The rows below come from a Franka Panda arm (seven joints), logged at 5 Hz.
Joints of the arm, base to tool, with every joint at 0 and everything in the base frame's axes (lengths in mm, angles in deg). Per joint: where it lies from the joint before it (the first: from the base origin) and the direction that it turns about. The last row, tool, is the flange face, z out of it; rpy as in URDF.
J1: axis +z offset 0 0 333
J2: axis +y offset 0 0 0
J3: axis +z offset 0 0 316
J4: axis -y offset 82.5 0 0
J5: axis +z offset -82.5 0 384
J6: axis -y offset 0 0 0
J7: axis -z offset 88 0 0
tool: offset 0 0 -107 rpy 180 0 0
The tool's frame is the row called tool.
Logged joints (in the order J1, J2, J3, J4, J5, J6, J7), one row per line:
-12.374, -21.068, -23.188, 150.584, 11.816, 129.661, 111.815
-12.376, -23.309, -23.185, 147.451, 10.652, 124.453, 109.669
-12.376, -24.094, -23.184, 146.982, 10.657, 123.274, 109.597
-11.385, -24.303, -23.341, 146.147, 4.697, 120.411, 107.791
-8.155, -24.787, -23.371, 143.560, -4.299, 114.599, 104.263
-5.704, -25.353, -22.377, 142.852, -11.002, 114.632, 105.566
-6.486, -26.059, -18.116, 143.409, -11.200, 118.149, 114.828
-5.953, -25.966, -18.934, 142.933, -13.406, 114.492, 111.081
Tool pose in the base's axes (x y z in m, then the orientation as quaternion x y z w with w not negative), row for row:
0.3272, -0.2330, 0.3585, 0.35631, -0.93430, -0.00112, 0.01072
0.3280, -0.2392, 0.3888, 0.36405, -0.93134, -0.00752, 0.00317
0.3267, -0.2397, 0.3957, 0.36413, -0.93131, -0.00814, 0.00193
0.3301, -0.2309, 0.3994, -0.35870, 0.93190, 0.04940, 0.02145
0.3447, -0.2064, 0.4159, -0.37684, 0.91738, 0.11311, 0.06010
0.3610, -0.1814, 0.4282, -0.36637, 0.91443, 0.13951, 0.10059
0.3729, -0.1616, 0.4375, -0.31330, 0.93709, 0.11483, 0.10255
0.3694, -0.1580, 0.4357, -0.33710, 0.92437, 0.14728, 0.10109
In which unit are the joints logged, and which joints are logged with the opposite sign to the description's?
The joints are logged in degrees. Opposite sign: J4, J5.
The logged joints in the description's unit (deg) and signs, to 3 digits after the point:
-12.374, -21.068, -23.188, -150.584, -11.816, 129.661, 111.815
-12.376, -23.309, -23.185, -147.451, -10.652, 124.453, 109.669
-12.376, -24.094, -23.184, -146.982, -10.657, 123.274, 109.597
-11.385, -24.303, -23.341, -146.147, -4.697, 120.411, 107.791
-8.155, -24.787, -23.371, -143.560, 4.299, 114.599, 104.263
-5.704, -25.353, -22.377, -142.852, 11.002, 114.632, 105.566
-6.486, -26.059, -18.116, -143.409, 11.200, 118.149, 114.828
-5.953, -25.966, -18.934, -142.933, 13.406, 114.492, 111.081

